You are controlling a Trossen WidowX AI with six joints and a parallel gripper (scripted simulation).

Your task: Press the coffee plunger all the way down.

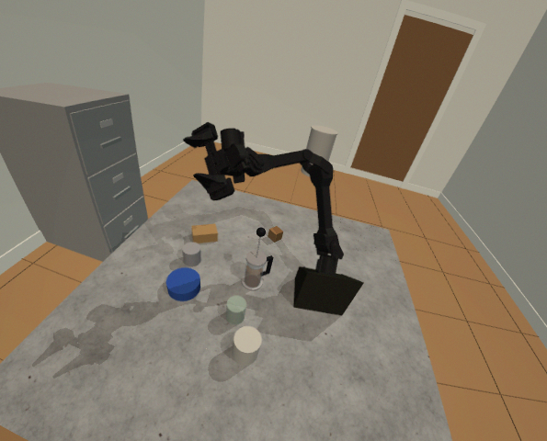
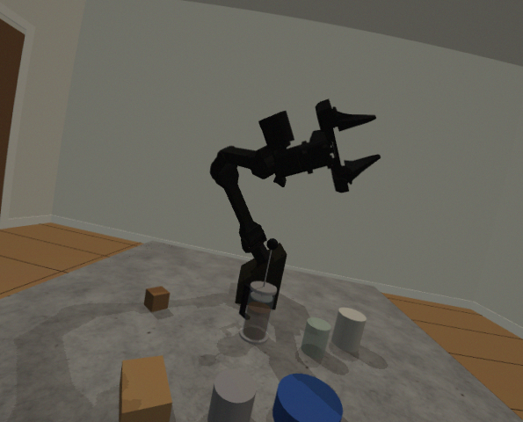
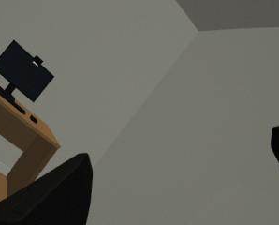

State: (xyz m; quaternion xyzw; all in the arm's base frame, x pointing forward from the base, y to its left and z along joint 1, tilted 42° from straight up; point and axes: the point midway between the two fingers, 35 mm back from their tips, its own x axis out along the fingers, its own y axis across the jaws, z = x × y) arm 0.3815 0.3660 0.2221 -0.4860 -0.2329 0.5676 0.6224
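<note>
Right now the glass coffee press is 410 mm below my gripper tip, 180 mm behind it and 160 mm to the right of it. Round my gripper tip: grey cylinder (510 mm below, 180 mm to the right, 110 mm ahead); then white cylinder (490 mm below, 210 mm behind, 120 mm to the left); then orange box (520 mm below, 330 mm to the right, 120 mm ahead).
</note>
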